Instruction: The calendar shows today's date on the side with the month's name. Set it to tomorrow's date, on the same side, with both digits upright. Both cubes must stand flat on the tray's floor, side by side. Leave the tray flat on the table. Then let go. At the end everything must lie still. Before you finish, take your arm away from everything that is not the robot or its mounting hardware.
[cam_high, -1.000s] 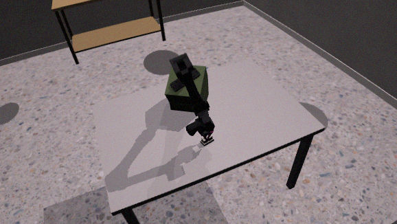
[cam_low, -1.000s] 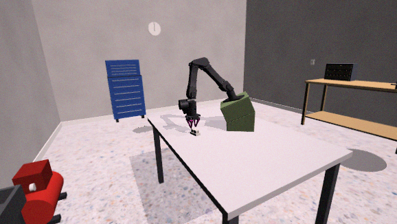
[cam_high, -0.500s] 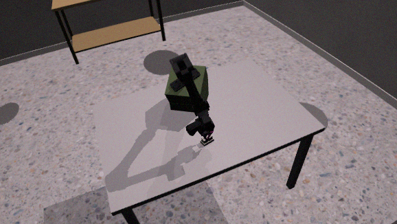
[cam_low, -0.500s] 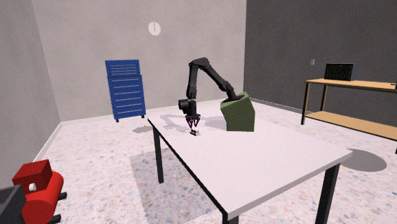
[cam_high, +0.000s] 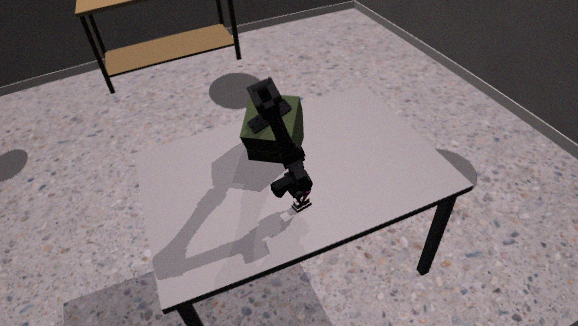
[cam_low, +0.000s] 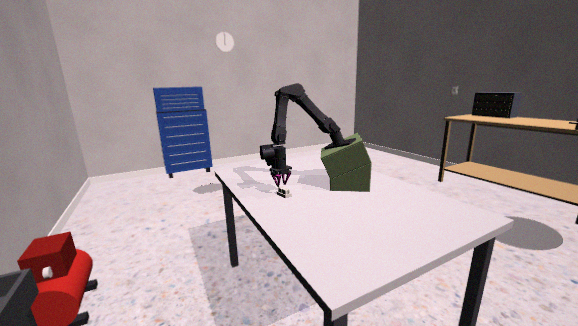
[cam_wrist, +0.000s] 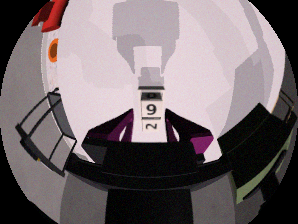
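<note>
My hand is 3 cm above the white cube. Also, from my hand: calendar tray 5 cm below, 2 cm to the left.
</note>
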